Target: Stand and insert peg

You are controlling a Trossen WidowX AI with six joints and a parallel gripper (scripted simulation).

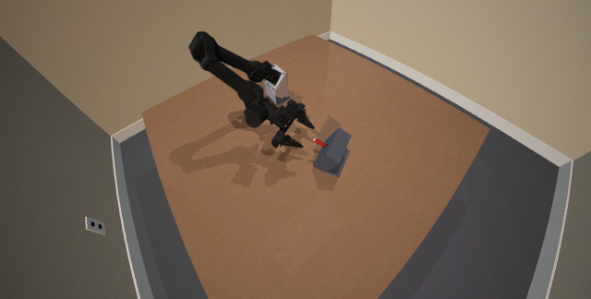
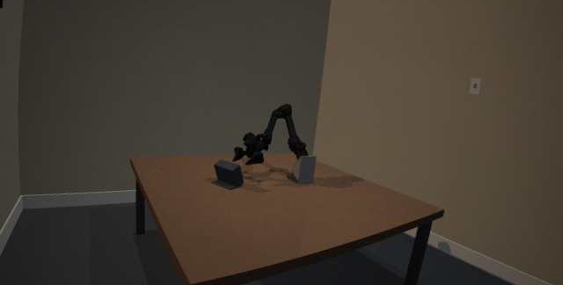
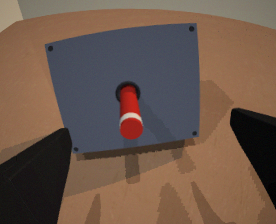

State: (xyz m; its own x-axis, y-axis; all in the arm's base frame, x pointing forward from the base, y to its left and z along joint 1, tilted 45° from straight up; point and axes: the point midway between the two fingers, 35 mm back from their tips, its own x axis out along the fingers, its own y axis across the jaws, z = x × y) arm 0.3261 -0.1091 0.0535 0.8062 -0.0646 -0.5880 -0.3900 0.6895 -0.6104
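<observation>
Now: the red peg 3 cm ahead of my gripper tip, 2 cm to the left of it and 2 cm below it. The rest, counted from my gripper tip: flat foot: 10 cm below, 10 cm ahead, 6 cm to the left; then grey sloped panel: 8 cm ahead, 5 cm to the left, 4 cm below.
</observation>
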